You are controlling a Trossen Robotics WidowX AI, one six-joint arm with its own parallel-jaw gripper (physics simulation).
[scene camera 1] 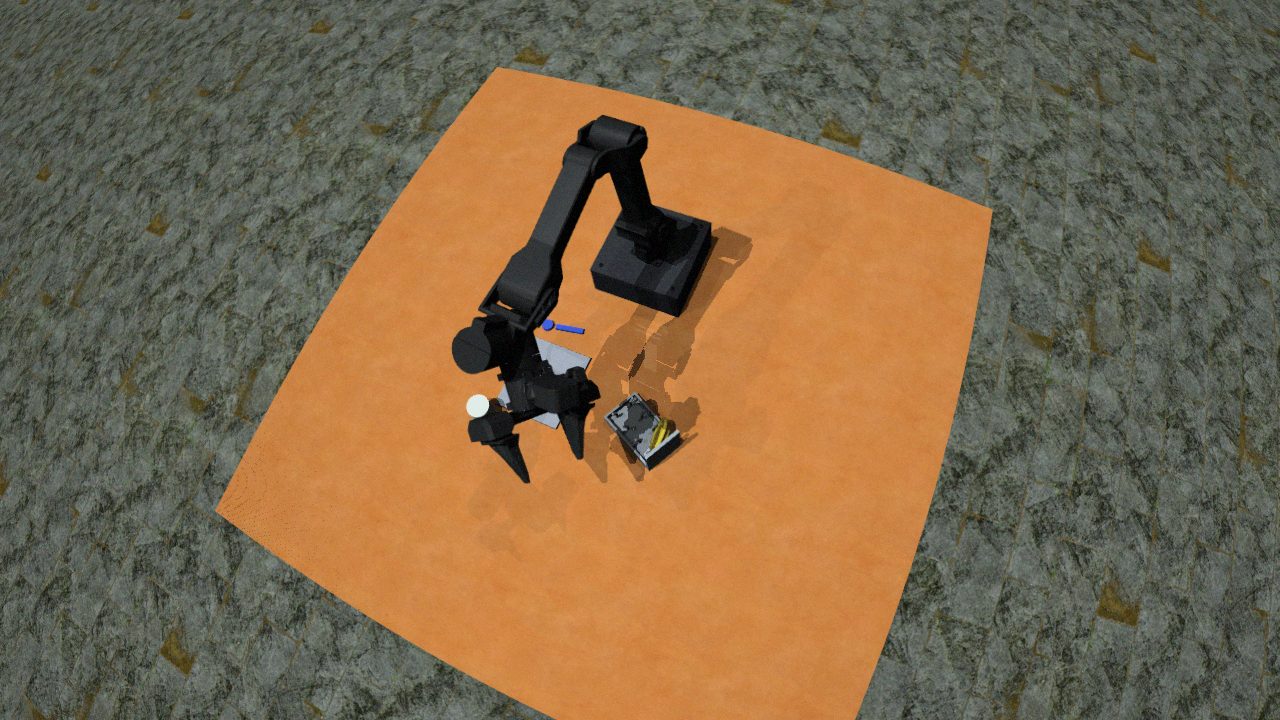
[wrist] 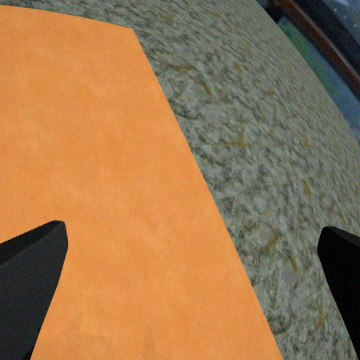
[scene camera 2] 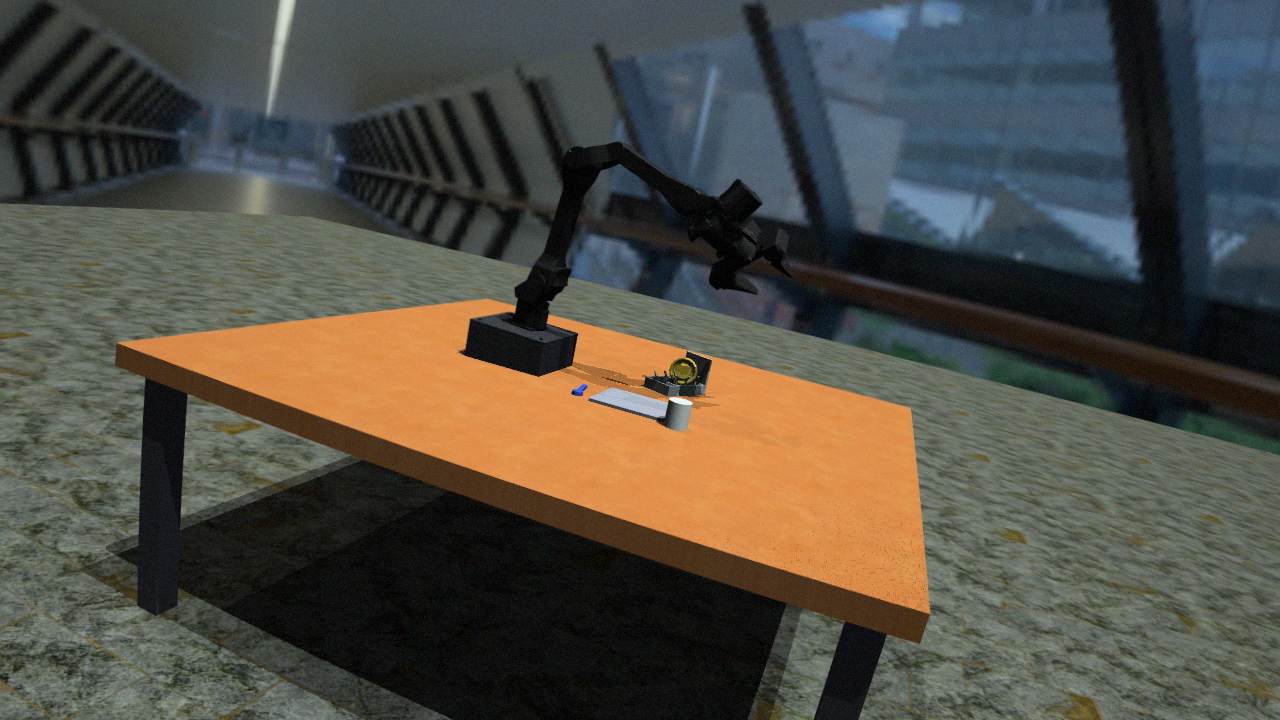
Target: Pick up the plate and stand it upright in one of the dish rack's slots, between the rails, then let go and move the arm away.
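A yellow plate [scene camera 1: 660, 433] [scene camera 2: 682, 369] stands upright in the dish rack, near its tall end wall. The dish rack [scene camera 1: 663, 456] [scene camera 2: 702, 368] is a small grey and dark tray with short rails and one tall dark wall. The exact slot that holds the plate is too small to tell. My gripper [scene camera 1: 554, 471] [scene camera 2: 772, 282] [wrist: 197, 239] is wide open and empty, raised high above the table, well apart from the plate and rack. The plate and rack do not show in the wrist view.
A light grey board [scene camera 1: 565, 356] [scene camera 2: 626, 402] lies flat, partly under the arm in scene camera 1. A white cup [scene camera 1: 477, 405] [scene camera 2: 678, 414] stands at its edge. A small blue utensil [scene camera 1: 569, 329] [scene camera 2: 580, 390] lies near the board. The orange table's edge shows in the wrist view.
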